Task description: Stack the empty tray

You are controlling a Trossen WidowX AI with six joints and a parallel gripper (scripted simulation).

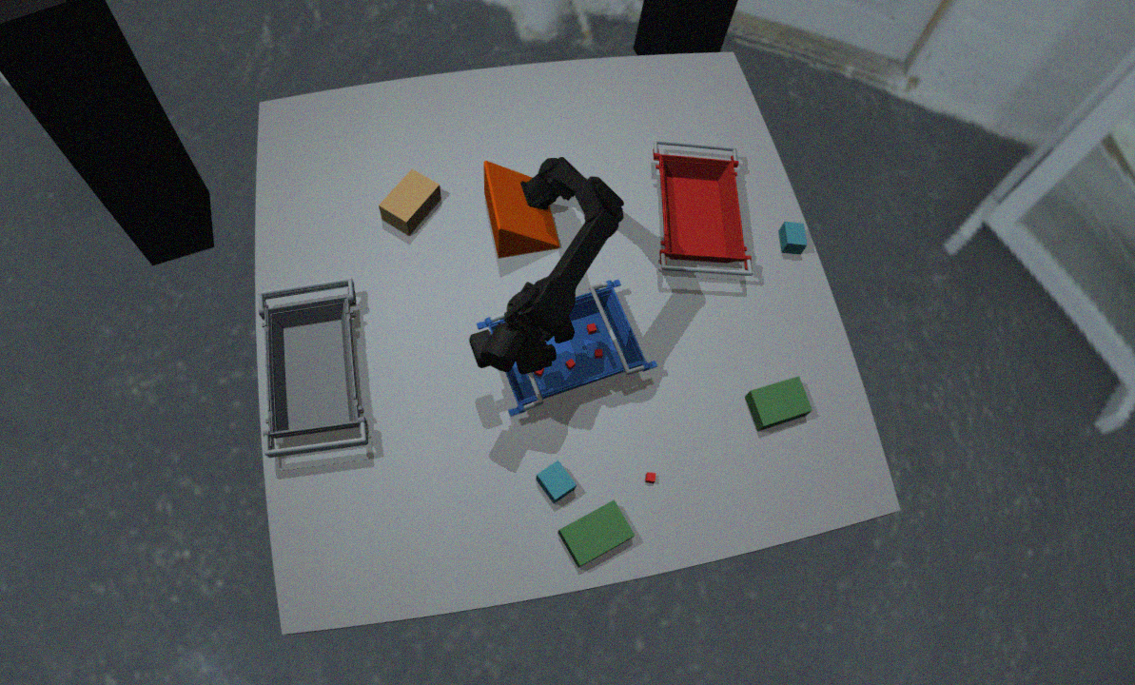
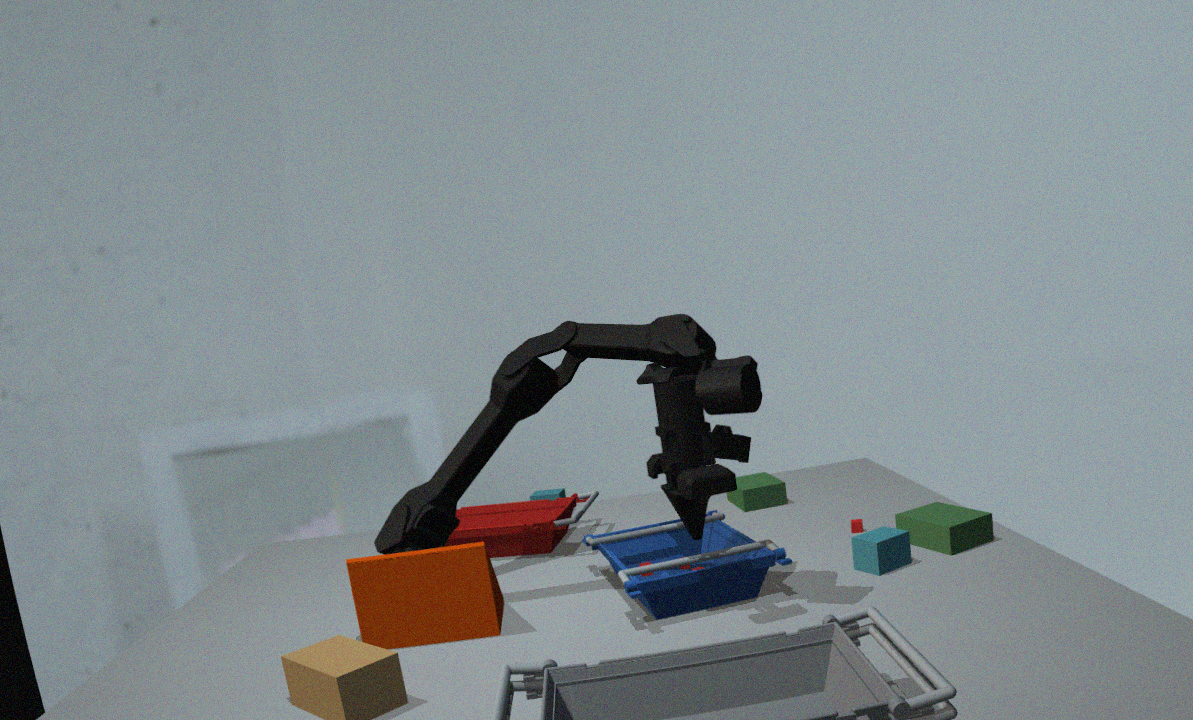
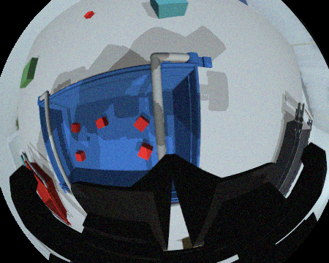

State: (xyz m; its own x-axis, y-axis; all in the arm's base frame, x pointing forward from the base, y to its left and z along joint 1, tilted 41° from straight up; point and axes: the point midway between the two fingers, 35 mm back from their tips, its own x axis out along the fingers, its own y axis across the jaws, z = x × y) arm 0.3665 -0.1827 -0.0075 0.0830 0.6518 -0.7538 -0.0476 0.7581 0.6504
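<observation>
The red tray is 250 mm behind my gripper tip, 500 mm to the left of it and 40 mm below it. Also, from my gripper tip: red cube (290 mm ahead, 180 mm to the left, 80 mm below); then tan block (440 mm behind, 130 mm to the right, 60 mm below).
</observation>
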